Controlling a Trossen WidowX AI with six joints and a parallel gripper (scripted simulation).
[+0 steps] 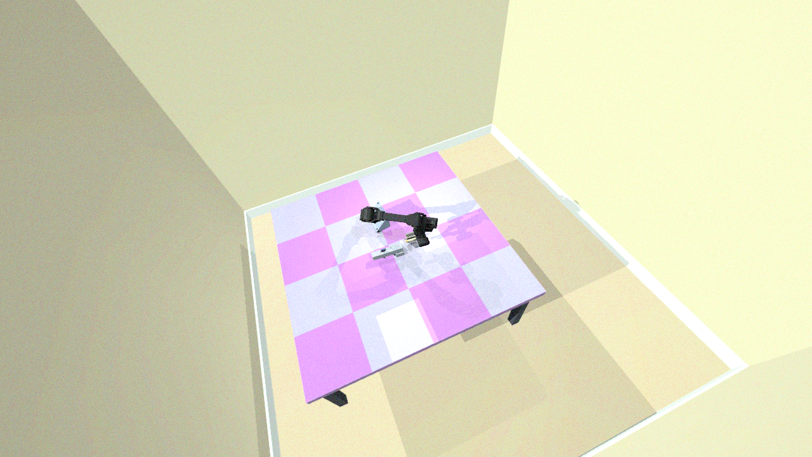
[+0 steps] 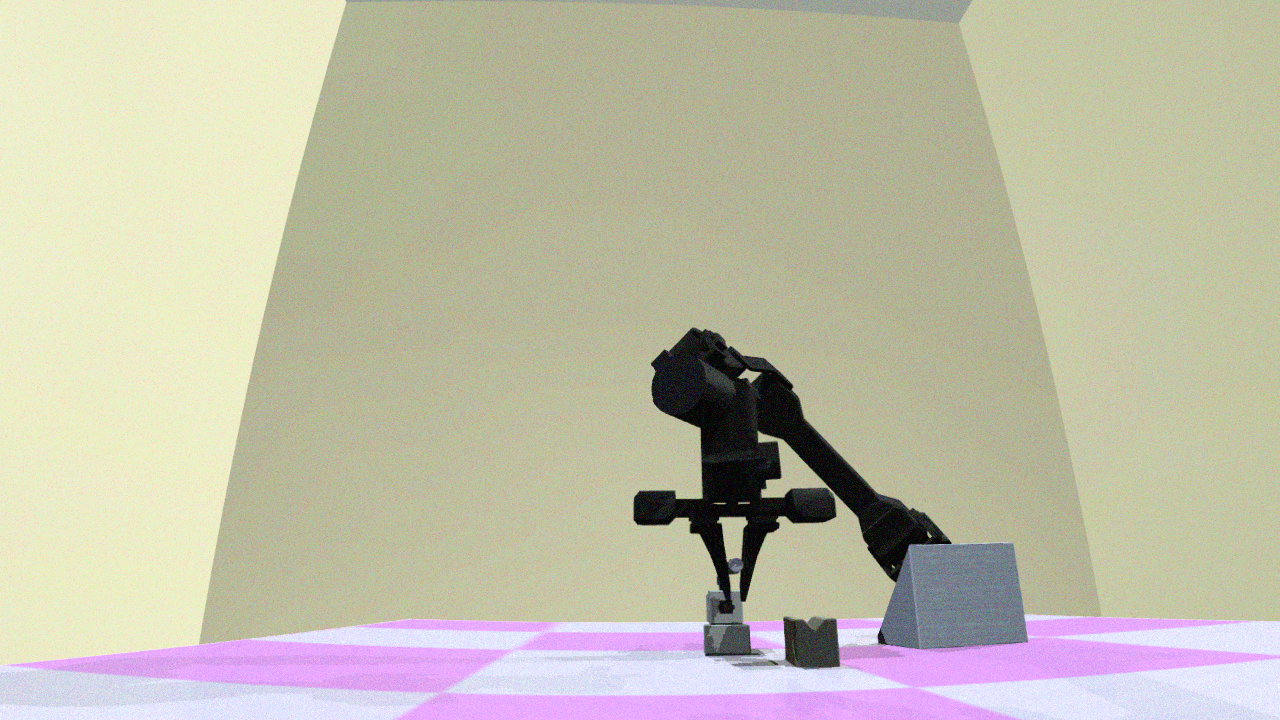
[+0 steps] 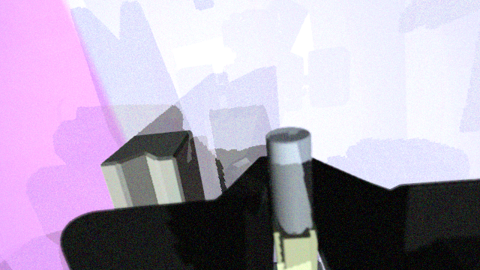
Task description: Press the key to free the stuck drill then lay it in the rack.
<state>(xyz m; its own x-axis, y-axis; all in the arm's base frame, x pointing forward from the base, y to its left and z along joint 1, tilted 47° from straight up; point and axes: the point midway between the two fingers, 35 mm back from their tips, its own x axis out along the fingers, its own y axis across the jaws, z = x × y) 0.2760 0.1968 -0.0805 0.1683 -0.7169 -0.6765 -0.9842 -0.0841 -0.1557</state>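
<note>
Now: the rack 7 cm behind my gripper tip, 3 cm to the right of it and 4 cm below it. The rest, counted from my gripper tip: key 1 cm behind, 23 cm to the right, 1 cm below; then grey holder block 1 cm behind, 20 cm to the right, 2 cm below; then drill 4 cm to the right, 3 cm above.
</note>
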